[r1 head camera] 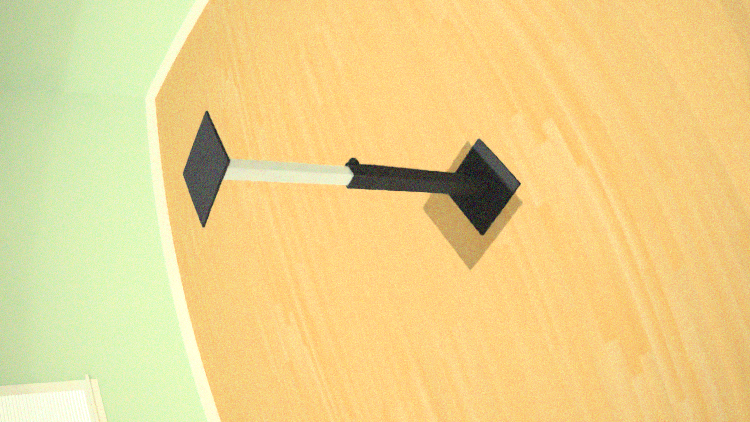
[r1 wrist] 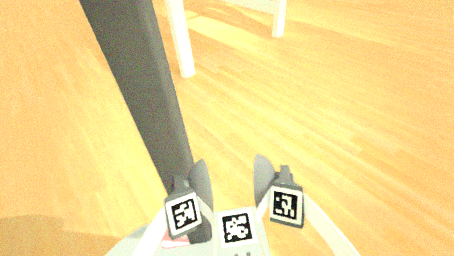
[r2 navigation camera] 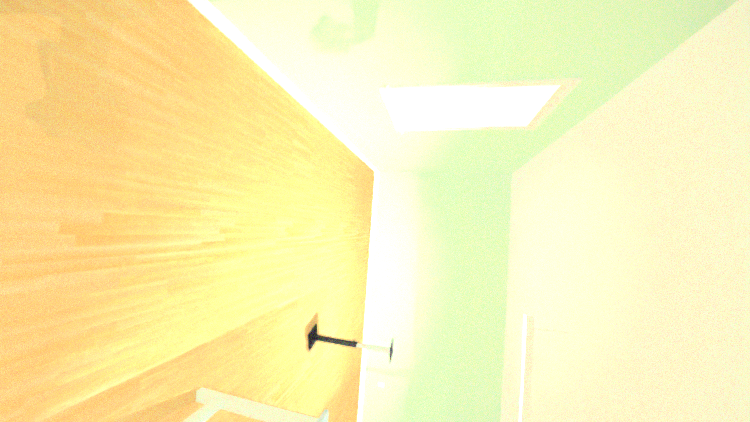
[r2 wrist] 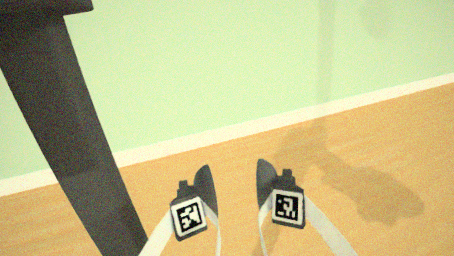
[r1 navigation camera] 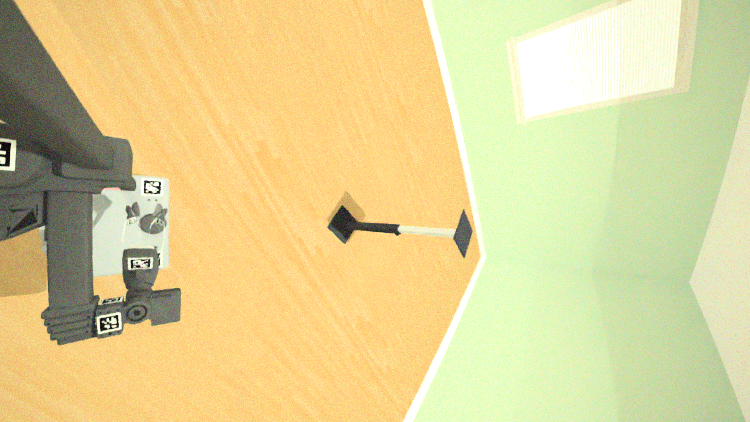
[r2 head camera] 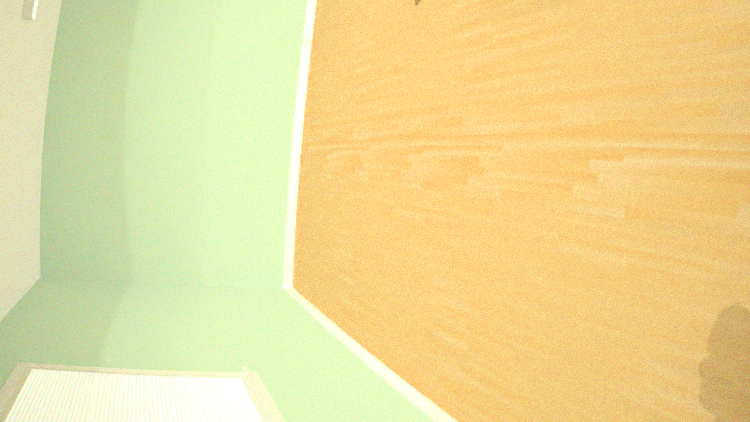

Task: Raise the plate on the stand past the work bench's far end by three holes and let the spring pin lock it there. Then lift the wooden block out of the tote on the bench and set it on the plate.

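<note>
The stand's dark square plate (r1 head camera: pixel 206 169) (r1 navigation camera: pixel 463 233) (r2 navigation camera: pixel 391 350) sits level on a pale post (r1 head camera: pixel 288 172) that rises from a black sleeve (r1 head camera: pixel 403 178). A small dark pin knob (r1 head camera: pixel 353 162) sticks out at the sleeve's top. The black base (r1 head camera: pixel 482 186) (r1 navigation camera: pixel 343 224) (r2 navigation camera: pixel 312 336) is on the floor. r1's gripper (r1 wrist: pixel 231 171) (r1 navigation camera: pixel 145 212) is open and empty above r1's own base, apart from the stand. r2's gripper (r2 wrist: pixel 234 172) is open and empty near a wall. The tote and the wooden block do not show. Post holes cannot be made out.
Part of the bench's pale frame (r2 navigation camera: pixel 256 408) shows at the bottom of r2's navigation view. White legs (r1 wrist: pixel 181 40) stand at the top of r1's wrist view. A green wall (r1 head camera: pixel 78 209) (r2 wrist: pixel 200 75) with a white skirting runs behind the stand and in front of r2's gripper.
</note>
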